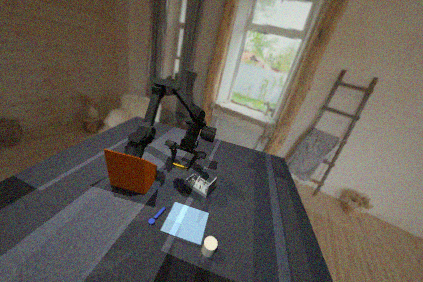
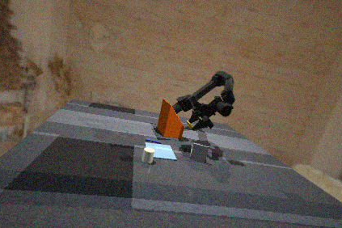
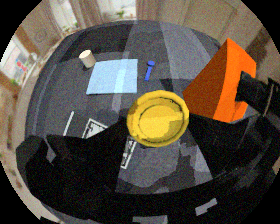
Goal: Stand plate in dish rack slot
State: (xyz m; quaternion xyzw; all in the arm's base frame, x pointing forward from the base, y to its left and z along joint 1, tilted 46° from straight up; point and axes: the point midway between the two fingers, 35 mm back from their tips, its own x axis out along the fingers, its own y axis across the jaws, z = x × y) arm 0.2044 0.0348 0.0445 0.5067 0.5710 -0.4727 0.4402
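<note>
The dish rack is 100 mm ahead of my gripper tip, 30 mm to the left of it and 90 mm below it. The rest, counted from my gripper tip: light blue sheet (90 mm ahead, 170 mm to the right, 110 mm below); blue spoon (30 mm behind, 180 mm to the right, 110 mm below); yellow plate (10 mm above).
</note>
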